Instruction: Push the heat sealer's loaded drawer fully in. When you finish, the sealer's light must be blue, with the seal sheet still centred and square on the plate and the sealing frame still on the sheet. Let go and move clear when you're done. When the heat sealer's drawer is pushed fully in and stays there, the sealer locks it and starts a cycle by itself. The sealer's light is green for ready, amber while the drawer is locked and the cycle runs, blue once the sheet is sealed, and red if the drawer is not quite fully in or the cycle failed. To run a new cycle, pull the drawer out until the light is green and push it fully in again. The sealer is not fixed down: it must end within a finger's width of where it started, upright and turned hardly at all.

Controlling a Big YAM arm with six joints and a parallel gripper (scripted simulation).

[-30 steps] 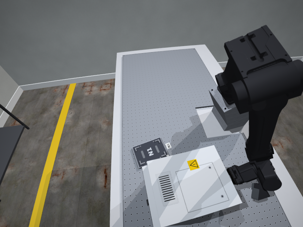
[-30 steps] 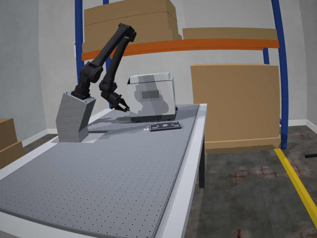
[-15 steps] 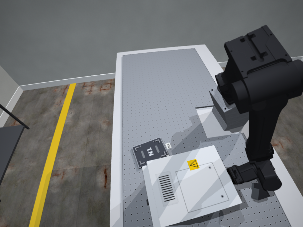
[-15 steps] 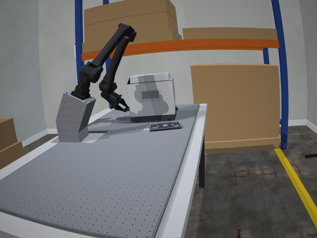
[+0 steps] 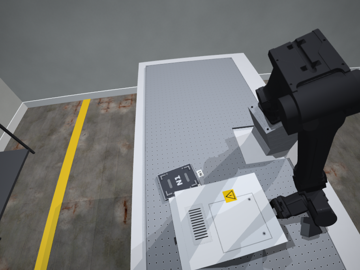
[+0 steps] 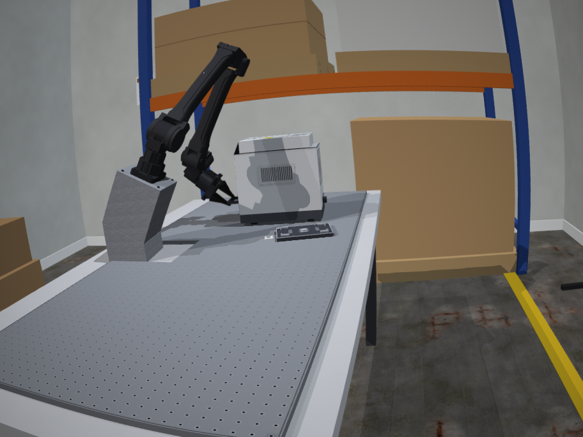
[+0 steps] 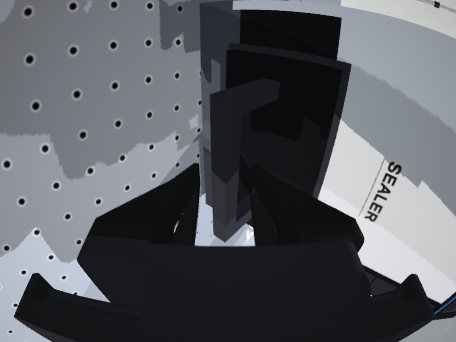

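Right now the black drawer is 110 mm ahead of my hand and 10 mm below it. Round my hand: white tag: 250 mm to the right, 160 mm ahead, 70 mm below.
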